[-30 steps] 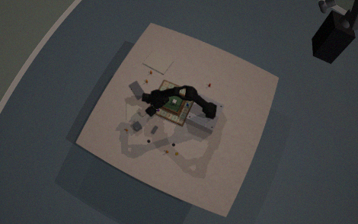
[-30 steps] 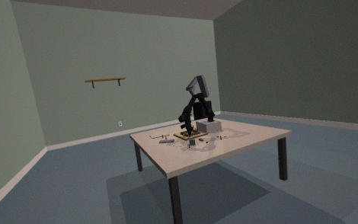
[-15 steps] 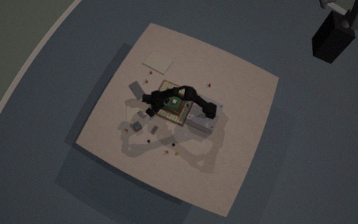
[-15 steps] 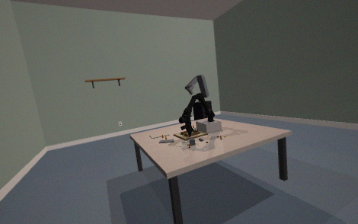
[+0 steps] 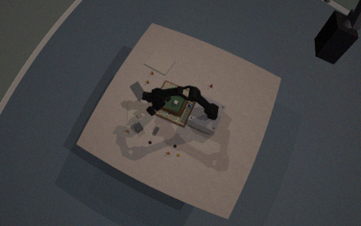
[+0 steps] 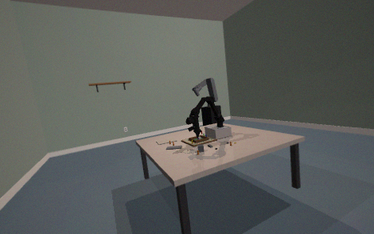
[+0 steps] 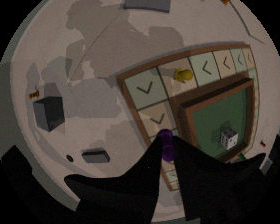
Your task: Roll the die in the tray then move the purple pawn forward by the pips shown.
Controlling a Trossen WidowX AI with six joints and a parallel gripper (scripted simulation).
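Right now my gripper tip is 100 mm past the die, 100 mm to the left of it and 40 mm above it. From my gripper tip the other things lie so: green tray (90 mm behind, 100 mm to the right, 60 mm below); then purple pawn (10 mm above); then yellow pawn (40 mm ahead, 50 mm to the right, 40 mm below).
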